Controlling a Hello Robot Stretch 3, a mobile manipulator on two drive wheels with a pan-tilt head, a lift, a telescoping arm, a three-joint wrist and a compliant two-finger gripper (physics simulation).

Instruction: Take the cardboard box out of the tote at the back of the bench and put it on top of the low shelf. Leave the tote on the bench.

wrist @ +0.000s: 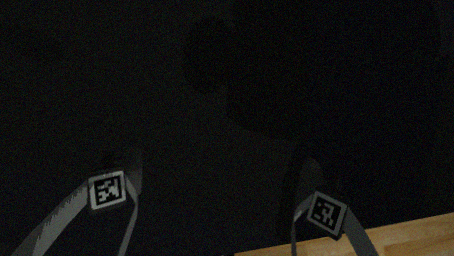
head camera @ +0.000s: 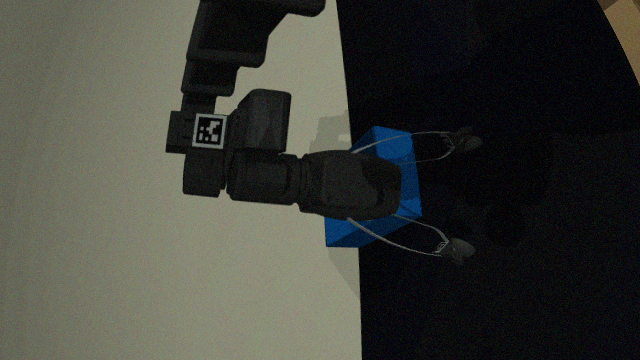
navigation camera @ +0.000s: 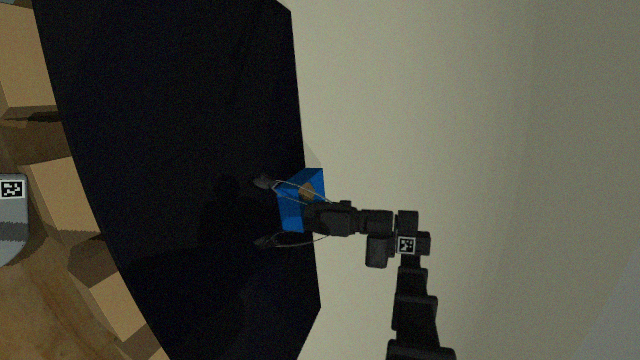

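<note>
The blue tote stands at the back of the black bench, close to the wall. The brown cardboard box shows inside it in the navigation view; the gripper body hides the box in the head view. My gripper is open, with nothing between its fingertips. Its body overlaps the tote in the head and navigation views, and its fingertips reach past the tote towards the bench front. Its height above the tote is hard to tell. The low shelf does not show.
A pale wall rises behind the bench. Several tan boxes, such as one box near the middle, lie along the bench's front edge by the robot's grey base. Wooden floor shows beyond that edge.
</note>
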